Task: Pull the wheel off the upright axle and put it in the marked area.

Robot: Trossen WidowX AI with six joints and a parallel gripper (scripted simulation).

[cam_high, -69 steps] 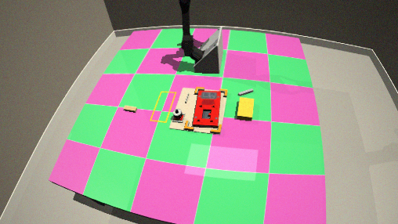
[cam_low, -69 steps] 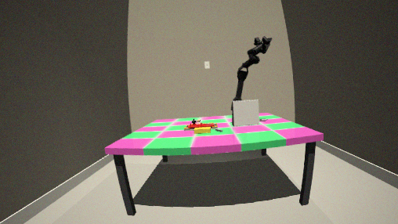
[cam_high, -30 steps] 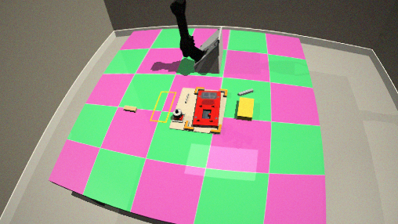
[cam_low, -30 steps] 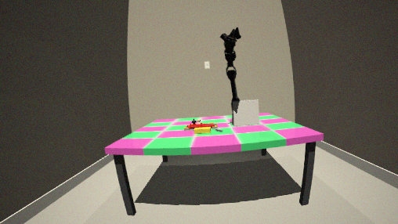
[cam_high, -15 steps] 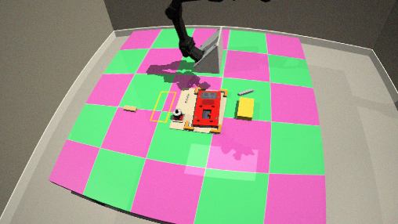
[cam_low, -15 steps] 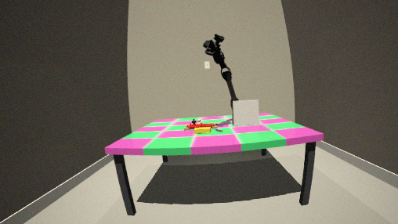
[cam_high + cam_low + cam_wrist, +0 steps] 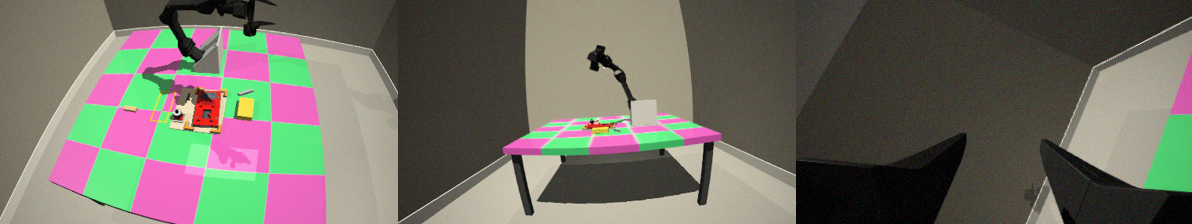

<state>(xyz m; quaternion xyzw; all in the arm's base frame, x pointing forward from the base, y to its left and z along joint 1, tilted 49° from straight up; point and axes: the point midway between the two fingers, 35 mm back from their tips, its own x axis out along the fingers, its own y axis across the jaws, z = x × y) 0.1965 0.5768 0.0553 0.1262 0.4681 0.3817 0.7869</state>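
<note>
Now: gripper tip 100 mm short of the wheel, 370 mm to the left of it and 480 mm above it. Round my gripper tip: yellow block (10 mm behind, 80 mm to the right, 510 mm below); then small grey part (120 mm behind, 100 mm to the right, 510 mm below); then small wooden block (110 mm ahead, 640 mm to the right, 510 mm below).
</note>
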